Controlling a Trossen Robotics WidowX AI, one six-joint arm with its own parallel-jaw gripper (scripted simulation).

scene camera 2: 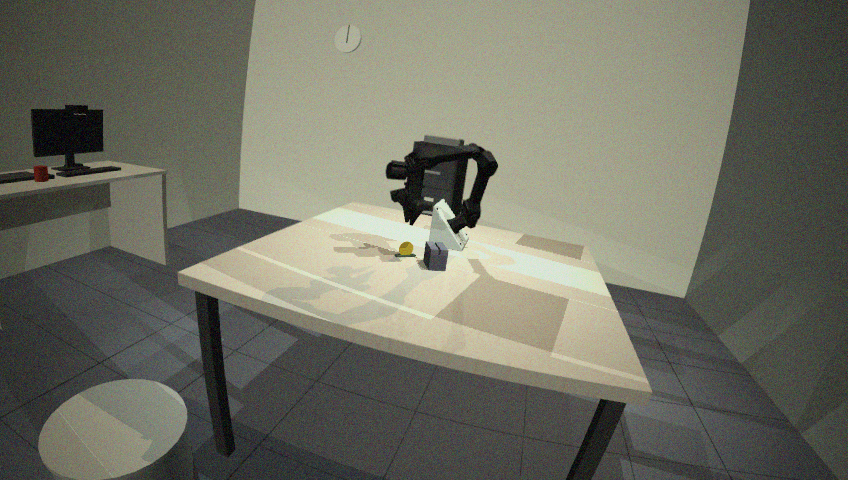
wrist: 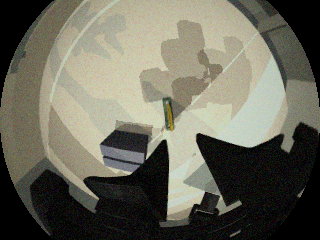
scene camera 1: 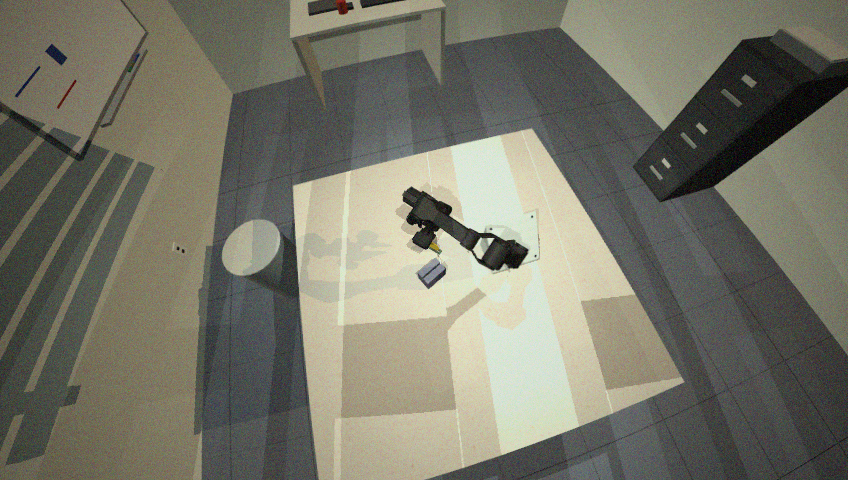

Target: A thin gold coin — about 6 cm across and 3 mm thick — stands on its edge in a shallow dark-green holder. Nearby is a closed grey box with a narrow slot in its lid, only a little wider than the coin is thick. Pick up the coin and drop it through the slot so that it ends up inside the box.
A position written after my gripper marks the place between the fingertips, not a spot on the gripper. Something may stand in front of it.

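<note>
My gripper (scene camera 2: pixel 408 223): visible. Gripper (wrist: pixel 181 140): visible too.
</note>
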